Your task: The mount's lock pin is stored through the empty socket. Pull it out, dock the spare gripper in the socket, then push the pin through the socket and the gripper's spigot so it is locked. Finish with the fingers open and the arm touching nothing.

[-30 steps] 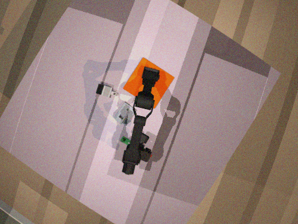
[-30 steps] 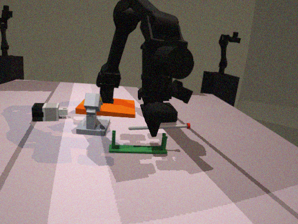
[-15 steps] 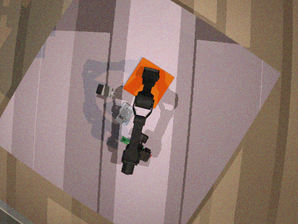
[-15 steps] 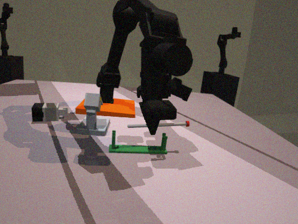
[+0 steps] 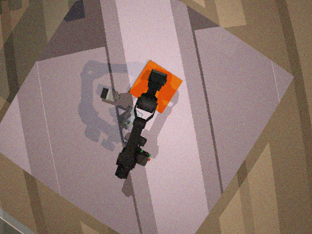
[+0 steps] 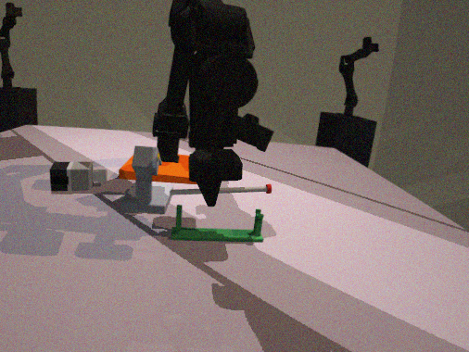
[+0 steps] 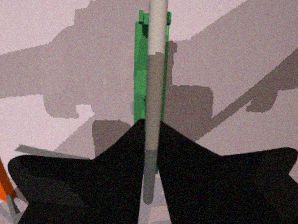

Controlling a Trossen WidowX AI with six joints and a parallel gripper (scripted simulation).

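Now: gripper tip 1 cm to the right of the green rack and 3 cm above it. Round my gripper tip: grey mount 11 cm behind, 11 cm to the right; then spare gripper 19 cm behind, 26 cm to the right, 3 cm below.
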